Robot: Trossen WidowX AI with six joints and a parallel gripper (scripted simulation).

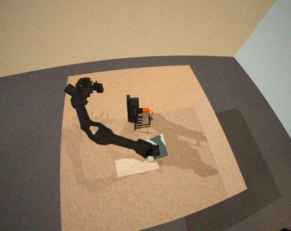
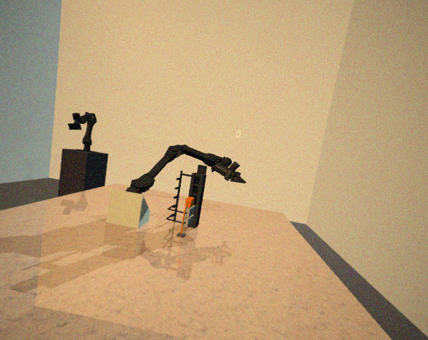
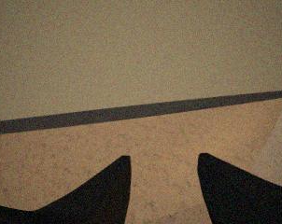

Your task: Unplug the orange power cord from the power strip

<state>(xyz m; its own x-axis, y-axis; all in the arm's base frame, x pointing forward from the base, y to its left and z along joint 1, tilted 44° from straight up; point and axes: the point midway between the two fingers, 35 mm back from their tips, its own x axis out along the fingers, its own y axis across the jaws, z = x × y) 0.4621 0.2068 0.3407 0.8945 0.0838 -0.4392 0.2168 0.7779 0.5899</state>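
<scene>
My gripper tip is 220 mm past the orange plug, 330 mm to the left of it and 70 mm above it.
</scene>
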